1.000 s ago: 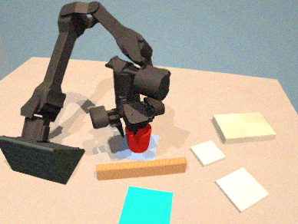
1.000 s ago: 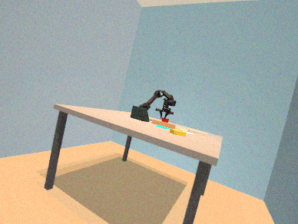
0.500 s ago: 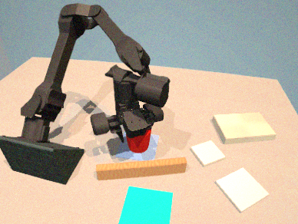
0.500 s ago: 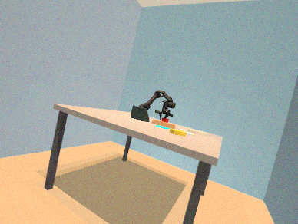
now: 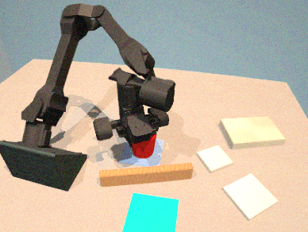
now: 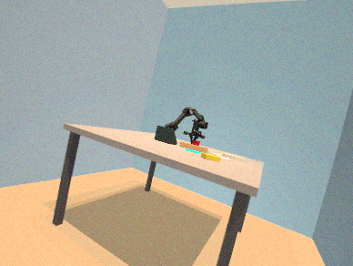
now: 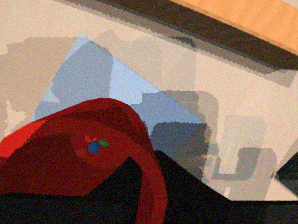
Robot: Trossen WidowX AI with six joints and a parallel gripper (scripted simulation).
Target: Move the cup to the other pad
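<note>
Right now the pale blue pad is 40 mm below my gripper tip, 20 mm to the left of it and 20 mm ahead of it. Also, from my gripper tip: cyan pad: 180 mm to the right, 100 mm ahead, 40 mm below; then blue marble: 30 mm to the left, 30 mm ahead, 20 mm below; then red cup: 30 mm ahead, 20 mm to the left.
</note>
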